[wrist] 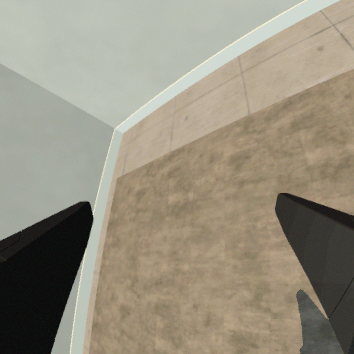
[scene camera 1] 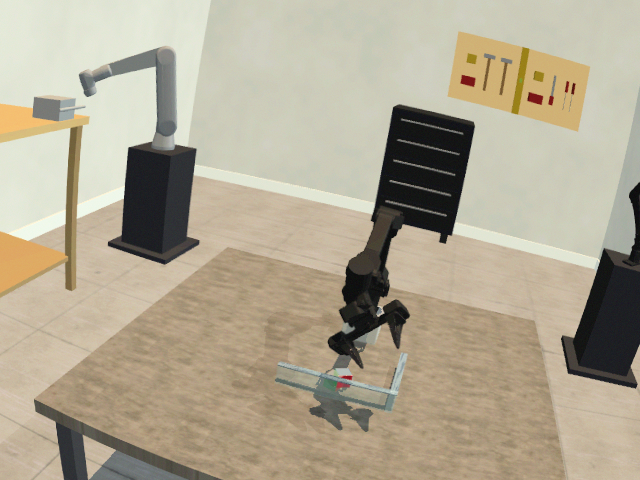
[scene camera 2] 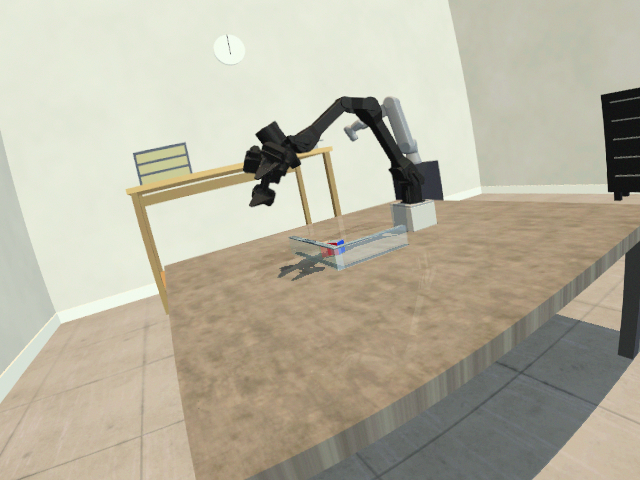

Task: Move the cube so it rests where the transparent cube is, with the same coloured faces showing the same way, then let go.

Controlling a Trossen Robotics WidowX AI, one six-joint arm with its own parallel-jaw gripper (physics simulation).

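Seen in the pictures: gripper, fingertip midpoint: [wrist: 185, 206] [scene camera 1: 379, 358] [scene camera 2: 253, 193]; arm's base, link origin: [scene camera 2: 412, 201].
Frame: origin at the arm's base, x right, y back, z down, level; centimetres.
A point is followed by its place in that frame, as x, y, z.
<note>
A small cube [scene camera 1: 343, 379] [scene camera 2: 333, 248] @[-17.4, -41.0, 3.0] rests on the table behind the low see-through walls. White, red and green show on it in scene camera 1, red and blue in scene camera 2. Paler tinted patches beside it may be the transparent cube; its outline and faces cannot be told apart clearly. My gripper [scene camera 1: 379, 357] @[-12.5, -56.9, -15.0] [scene camera 2: 254, 192] @[-12.5, -56.9, -15.0] [wrist: 185, 206] @[-12.5, -56.9, -15.0] is wide open and empty, high above the table. It is apart from the cube, which does not show in the wrist view.
Two clear walls [scene camera 1: 372, 398] @[-12.0, -41.5, 5.7] [scene camera 2: 372, 250] @[-17.4, -29.8, 6.8] meet in an L-shaped corner on the brown table [scene camera 1: 180, 372] @[37.2, -53.0, 8.9] [scene camera 2: 310, 351] @[-50.1, -62.4, 8.9] [wrist: 200, 250] @[-30.3, -58.1, 9.0]. My arm's white base [scene camera 2: 422, 215] @[-5.2, -0.9, 4.5] stands at the back. The gripper's shadow falls by the walls. Another grey arm [scene camera 1: 166, 93] stands beyond the table.
</note>
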